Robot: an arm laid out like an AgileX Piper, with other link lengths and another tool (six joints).
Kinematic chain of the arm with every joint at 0, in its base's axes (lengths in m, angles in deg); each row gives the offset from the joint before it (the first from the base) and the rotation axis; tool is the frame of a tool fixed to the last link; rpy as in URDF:
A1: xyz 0 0 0.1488 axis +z
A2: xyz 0 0 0 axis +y
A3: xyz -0.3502 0 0.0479 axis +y
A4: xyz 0.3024 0 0.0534 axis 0.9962 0 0.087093
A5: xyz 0 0 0 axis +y
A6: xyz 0.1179 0 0.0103 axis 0.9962 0 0.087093
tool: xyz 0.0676 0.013 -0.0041 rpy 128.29 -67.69 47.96
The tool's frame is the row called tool.
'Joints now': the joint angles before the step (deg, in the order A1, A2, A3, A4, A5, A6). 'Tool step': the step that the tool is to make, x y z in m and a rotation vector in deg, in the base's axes. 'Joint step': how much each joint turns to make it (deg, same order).
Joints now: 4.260, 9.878, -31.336, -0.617, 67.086, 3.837
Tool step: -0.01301, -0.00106, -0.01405, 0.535, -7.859, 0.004
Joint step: -0.002, -9.572, 4.208, -0.040, -2.513, -0.001
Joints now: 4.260, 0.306, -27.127, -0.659, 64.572, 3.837
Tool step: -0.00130, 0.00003, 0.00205, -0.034, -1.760, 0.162
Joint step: 0.001, -1.181, 0.092, 0.052, -0.666, -0.241
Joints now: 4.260, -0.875, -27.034, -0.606, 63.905, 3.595
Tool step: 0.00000, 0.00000, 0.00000, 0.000, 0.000, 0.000
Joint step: 0.000, 0.000, 0.000, 0.000, 0.000, 0.000
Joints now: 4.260, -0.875, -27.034, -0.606, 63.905, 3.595
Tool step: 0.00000, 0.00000, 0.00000, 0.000, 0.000, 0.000
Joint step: 0.000, 0.000, 0.000, 0.000, 0.000, 0.000
